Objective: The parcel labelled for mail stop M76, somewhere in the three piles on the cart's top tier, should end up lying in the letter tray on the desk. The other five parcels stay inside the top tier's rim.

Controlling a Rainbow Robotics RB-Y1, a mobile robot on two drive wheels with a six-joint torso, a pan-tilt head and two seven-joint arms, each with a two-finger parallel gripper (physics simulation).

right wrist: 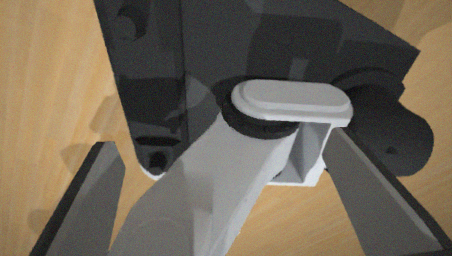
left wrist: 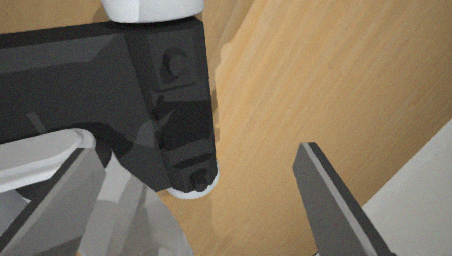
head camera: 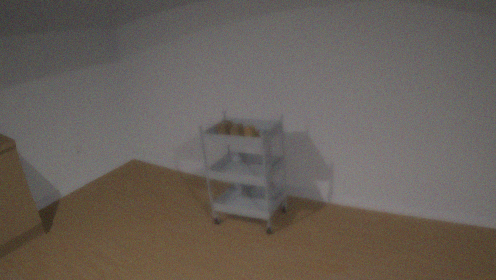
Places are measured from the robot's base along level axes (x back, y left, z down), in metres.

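Pixels of known places: left gripper, fingertip midpoint: [left wrist: 200, 157]; right gripper, fingertip midpoint: [right wrist: 227, 148].
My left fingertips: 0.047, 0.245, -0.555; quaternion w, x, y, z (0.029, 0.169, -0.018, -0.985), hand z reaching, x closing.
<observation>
Behind a point stands the place of what it marks, as x, y, z.
The grey three-tier cart [head camera: 240, 144] @[-1.968, 0.158, -0.674] stands on the floor near the wall, around the middle of the head view, some way off. Small brown parcels [head camera: 249, 131] @[-1.999, 0.096, -0.744] sit on its top tier, close behind the front rim; the picture is blurred and no label can be read. The letter tray and the desk do not show in the head view. My left gripper [left wrist: 200, 157] @[0.047, 0.245, -0.555] is open, with no thing held between its fingers. My right gripper [right wrist: 227, 148] @[0.156, -0.219, -0.536] is open too, with no thing held; parts of my own body show behind the fingers.
A wooden cabinet [head camera: 17, 200] @[-1.709, 2.007, -0.436] stands at the left edge of the head view. The pale wall [head camera: 390, 125] @[-2.019, -0.885, -0.702] runs behind the cart and meets the wooden floor [head camera: 140, 225] @[-2.077, 1.049, 0.000]. A pale surface [left wrist: 415, 205] @[-1.721, -1.359, -0.252] shows at the lower right in the left wrist view.
</observation>
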